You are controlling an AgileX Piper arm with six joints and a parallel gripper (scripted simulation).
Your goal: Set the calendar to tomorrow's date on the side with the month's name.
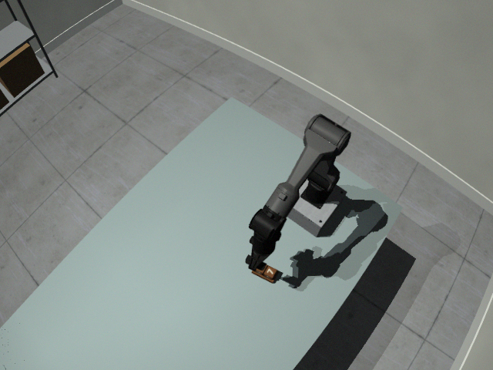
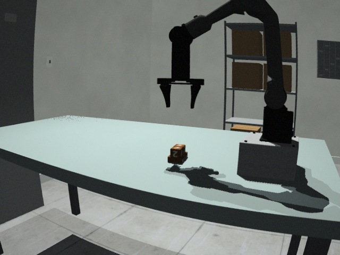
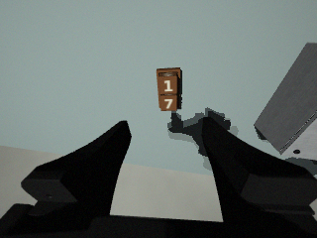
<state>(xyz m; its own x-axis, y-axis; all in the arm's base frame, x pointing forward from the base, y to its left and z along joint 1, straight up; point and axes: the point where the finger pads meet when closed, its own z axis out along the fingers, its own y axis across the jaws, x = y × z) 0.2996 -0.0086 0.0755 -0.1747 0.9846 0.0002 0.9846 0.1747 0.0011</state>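
Right now my hand is 1 cm past the brown cube, 3 cm to the right of it and 14 cm above it. From my hand the other things lie so: brown tray 2 cm to the left, 16 cm below.
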